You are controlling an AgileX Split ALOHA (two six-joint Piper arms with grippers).
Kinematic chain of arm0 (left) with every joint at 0, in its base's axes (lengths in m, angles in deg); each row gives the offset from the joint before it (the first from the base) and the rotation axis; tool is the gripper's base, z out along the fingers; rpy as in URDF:
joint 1: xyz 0 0 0.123 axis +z
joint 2: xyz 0 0 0 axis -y
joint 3: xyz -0.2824 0 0.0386 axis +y
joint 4: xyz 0.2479 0 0.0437 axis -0.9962 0 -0.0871
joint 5: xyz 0 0 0 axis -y
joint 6: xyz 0.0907 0 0.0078 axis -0.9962 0 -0.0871
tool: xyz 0 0 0 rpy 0 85 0
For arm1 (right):
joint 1: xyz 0 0 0.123 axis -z
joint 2: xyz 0 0 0 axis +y
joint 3: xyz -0.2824 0 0.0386 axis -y
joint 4: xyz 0.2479 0 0.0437 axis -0.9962 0 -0.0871
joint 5: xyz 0 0 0 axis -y
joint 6: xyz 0.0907 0 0.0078 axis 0.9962 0 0.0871
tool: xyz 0 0 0 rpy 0 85 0
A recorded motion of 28 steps. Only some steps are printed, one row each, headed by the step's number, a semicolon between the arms.
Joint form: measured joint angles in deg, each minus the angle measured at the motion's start. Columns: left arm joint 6, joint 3, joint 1, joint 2, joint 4, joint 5; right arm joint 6, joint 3, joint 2, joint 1, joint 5, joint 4.
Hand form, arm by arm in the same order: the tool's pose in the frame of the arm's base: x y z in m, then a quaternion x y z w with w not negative. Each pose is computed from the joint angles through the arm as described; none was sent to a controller.
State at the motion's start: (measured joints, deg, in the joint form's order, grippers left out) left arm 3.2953 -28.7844 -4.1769 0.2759 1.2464 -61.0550; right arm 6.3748 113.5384 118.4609 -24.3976 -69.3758 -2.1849
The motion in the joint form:
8: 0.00 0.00 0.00 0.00 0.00 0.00; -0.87 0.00 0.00 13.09 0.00 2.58
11: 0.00 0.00 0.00 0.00 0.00 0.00; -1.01 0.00 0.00 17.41 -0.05 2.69
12: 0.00 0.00 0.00 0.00 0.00 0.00; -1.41 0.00 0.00 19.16 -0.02 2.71
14: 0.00 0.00 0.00 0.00 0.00 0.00; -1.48 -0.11 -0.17 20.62 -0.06 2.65
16: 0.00 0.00 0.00 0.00 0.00 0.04; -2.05 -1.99 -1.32 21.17 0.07 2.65
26: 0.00 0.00 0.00 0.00 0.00 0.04; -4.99 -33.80 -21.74 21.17 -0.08 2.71
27: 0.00 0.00 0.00 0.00 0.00 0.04; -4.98 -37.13 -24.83 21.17 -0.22 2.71
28: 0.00 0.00 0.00 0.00 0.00 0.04; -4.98 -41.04 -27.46 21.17 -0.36 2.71
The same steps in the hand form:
8: -0.0062 -0.0013 0.2774 0.00704 0.85254 -0.04489 0.52069; 0.4427 0.0879 0.2899 -0.05041 0.98243 0.02291 0.17824
11: -0.0062 -0.0013 0.2774 0.00704 0.85254 -0.04489 0.52069; 0.4480 0.0541 0.2899 -0.01472 0.98368 0.01497 0.17867
12: -0.0062 -0.0013 0.2774 0.00704 0.85254 -0.04489 0.52069; 0.4495 0.0404 0.2899 -0.00316 0.98374 0.01147 0.17919
14: -0.0062 -0.0013 0.2774 0.00704 0.85254 -0.04489 0.52069; 0.4497 0.0290 0.2907 0.00887 0.98368 0.00960 0.17946
16: -0.0062 -0.0013 0.2775 0.00704 0.85235 -0.04491 0.52099; 0.4446 0.0244 0.2905 0.00868 0.98461 0.00751 0.17440
26: -0.0062 -0.0013 0.2775 0.00704 0.85235 -0.04491 0.52099; 0.3342 0.0181 0.2783 -0.01732 0.99705 -0.00139 0.07476
27: -0.0062 -0.0013 0.2775 0.00704 0.85235 -0.04491 0.52099; 0.3185 0.0172 0.2806 -0.01724 0.99729 -0.00152 0.07146
28: -0.0062 -0.0013 0.2775 0.00704 0.85235 -0.04491 0.52099; 0.3026 0.0163 0.2770 -0.01730 0.99810 -0.00200 0.05910

